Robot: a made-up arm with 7 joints. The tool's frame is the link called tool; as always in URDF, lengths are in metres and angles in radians.
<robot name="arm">
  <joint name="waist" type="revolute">
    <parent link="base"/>
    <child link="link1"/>
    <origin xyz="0.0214 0.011 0.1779" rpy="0 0 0"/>
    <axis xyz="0 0 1"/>
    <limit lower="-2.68" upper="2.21"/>
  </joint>
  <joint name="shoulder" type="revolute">
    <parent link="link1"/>
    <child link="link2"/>
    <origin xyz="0.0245 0.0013 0.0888" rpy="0 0 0"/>
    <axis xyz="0 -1 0"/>
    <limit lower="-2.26" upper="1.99"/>
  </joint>
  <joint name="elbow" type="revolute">
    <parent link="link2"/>
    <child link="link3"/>
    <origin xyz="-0.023 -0.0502 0.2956" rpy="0 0 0"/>
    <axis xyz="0 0 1"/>
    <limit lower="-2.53" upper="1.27"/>
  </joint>
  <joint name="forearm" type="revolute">
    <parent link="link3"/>
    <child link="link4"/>
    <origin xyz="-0.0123 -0.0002 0.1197" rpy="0 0 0"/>
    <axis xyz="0 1 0"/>
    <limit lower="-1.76" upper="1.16"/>
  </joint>
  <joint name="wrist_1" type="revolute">
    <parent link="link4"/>
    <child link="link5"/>
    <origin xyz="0.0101 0.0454 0.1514" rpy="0 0 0"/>
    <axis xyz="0 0 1"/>
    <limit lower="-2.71" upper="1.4"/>
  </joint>
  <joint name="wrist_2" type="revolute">
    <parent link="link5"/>
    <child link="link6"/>
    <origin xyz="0.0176 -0.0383 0.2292" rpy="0 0 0"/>
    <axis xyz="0 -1 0"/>
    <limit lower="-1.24" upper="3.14"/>
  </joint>
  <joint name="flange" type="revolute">
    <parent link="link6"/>
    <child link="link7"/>
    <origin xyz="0.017 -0.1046 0.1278" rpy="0 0 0"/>
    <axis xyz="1 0 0"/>
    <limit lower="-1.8" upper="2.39"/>
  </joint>
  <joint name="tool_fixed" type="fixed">
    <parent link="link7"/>
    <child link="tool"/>
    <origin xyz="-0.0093 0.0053 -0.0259" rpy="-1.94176 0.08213 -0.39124"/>
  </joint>
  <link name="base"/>
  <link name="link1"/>
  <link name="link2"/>
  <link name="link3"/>
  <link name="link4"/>
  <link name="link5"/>
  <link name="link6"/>
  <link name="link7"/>
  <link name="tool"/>
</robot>
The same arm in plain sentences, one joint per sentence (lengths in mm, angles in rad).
The arm has seven revolute joints in a row. What follows holds with every joint at zero, and every direction is one of the base frame's.
Joint 1 is mounted 21.4 mm along +x and 11 mm along +y and 177.9 mm along +z from the base frame's origin and turns about +z, from -2.68 to 2.21 rad.
Joint 2 is mounted 24.5 mm along +x and 1.3 mm along +y and 88.8 mm along +z from joint 1 and turns about -y, from -2.26 to 1.99 rad.
Joint 3 is mounted 23 mm along -x and 50.2 mm along -y and 295.6 mm along +z from joint 2 and turns about +z, from -2.53 to 1.27 rad.
Joint 4 is mounted 12.3 mm along -x and 0.2 mm along -y and 119.7 mm along +z from joint 3 and turns about +y, from -1.76 to 1.16 rad.
Joint 5 is mounted 10.1 mm along +x and 45.4 mm along +y and 151.4 mm along +z from joint 4 and turns about +z, from -2.71 to 1.4 rad.
Joint 6 is mounted 17.6 mm along +x and 38.3 mm along -y and 229.2 mm along +z from joint 5 and turns about -y, from -1.24 to 3.14 rad.
Joint 7 is mounted 17 mm along +x and 104.6 mm along -y and 127.8 mm along +z from joint 6 and turns about +x, from -1.8 to 2.39 rad.
The tool frame, which is the frame that the pose is given for, is mounted 9.3 mm along -x and 5.3 mm along +y and 25.9 mm along -z from joint 7; its axes are the base frame's turned by roll -1.9418, pitch 0.0821 and yaw -0.3912 rad (as in URDF: about the fixed x, then y, then z).

